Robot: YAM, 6 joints.
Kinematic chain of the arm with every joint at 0, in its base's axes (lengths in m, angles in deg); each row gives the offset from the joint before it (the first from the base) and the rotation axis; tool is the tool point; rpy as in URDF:
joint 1: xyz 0 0 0.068 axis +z
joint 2: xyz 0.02 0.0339 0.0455 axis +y
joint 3: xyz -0.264 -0.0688 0 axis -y
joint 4: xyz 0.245 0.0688 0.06 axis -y
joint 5: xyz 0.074 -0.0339 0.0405 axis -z
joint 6: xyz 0.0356 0 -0.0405 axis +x
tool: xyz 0 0 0 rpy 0 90 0
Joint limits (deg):
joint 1: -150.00..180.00
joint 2: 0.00..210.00
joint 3: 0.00..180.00
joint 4: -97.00..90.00
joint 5: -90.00..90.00
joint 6: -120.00..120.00
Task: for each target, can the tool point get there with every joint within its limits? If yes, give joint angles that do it. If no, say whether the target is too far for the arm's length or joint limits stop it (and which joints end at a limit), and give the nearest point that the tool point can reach.
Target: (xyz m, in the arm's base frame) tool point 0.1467 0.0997 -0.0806
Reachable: yes | joints 36.10 141.91 32.67 5.24 9.53 59.10
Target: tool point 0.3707 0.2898 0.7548
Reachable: no: too far | nearest point 0.2992 0.2339 0.6256 | short by 0.158 m
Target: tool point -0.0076 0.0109 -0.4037
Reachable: no: joint limits stop it (at a limit: joint 2) | nearest point -0.0343 0.0492 -0.3273 | short by 0.090 m
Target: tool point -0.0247 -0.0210 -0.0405
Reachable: yes | joints -32.56 184.53 27.27 -33.35 60.53 72.14
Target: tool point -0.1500 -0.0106 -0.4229
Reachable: no: joint limits stop it (at a limit: joint 1, joint 2) | nearest point -0.1630 -0.0042 -0.3698 | short by 0.055 m
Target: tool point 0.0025 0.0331 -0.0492
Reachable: yes | joints 127.12 159.49 16.32 -0.57 38.20 60.98
